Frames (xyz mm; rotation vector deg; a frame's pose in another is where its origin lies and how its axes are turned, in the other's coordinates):
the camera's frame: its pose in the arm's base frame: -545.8 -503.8 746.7 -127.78 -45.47 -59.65
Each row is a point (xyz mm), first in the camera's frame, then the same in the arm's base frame.
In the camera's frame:
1: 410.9 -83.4 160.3
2: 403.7 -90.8 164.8
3: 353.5 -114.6 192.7
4: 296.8 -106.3 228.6
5: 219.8 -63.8 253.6
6: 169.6 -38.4 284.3
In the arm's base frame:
1: -311.2 -224.0 1007.8
2: -318.0 -218.0 1001.2
3: -347.7 -196.7 950.9
4: -354.5 -193.5 883.7
5: -353.2 -226.5 798.4
6: -347.0 -236.6 735.4

